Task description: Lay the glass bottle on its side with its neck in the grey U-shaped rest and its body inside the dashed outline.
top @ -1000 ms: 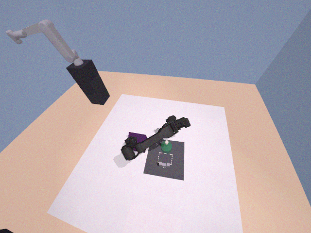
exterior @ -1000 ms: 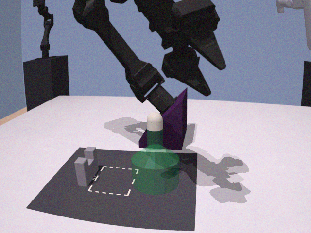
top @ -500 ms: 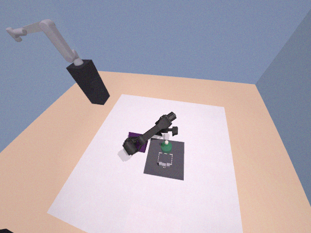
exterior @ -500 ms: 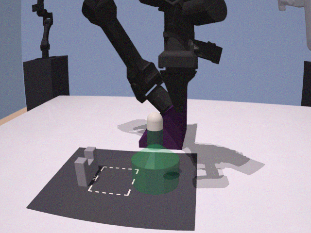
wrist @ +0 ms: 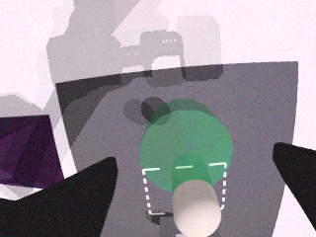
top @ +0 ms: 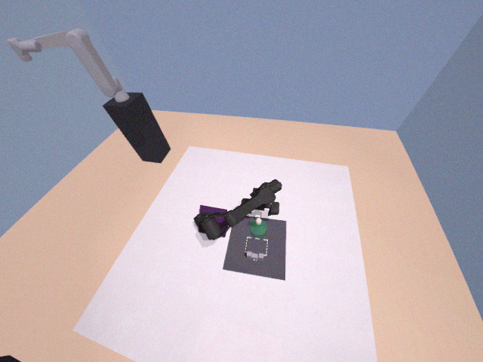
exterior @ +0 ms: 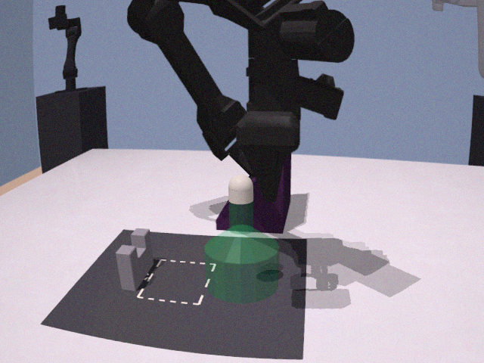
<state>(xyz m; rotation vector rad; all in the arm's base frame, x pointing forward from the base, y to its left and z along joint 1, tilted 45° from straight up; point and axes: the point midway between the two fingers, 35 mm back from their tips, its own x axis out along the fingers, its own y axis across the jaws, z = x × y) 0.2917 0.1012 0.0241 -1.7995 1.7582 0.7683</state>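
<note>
The green glass bottle is 4 cm to the right of my gripper tip and 5 cm below it. Round my gripper tip: dark mat: 1 cm ahead, 11 cm to the right, 14 cm below.
</note>
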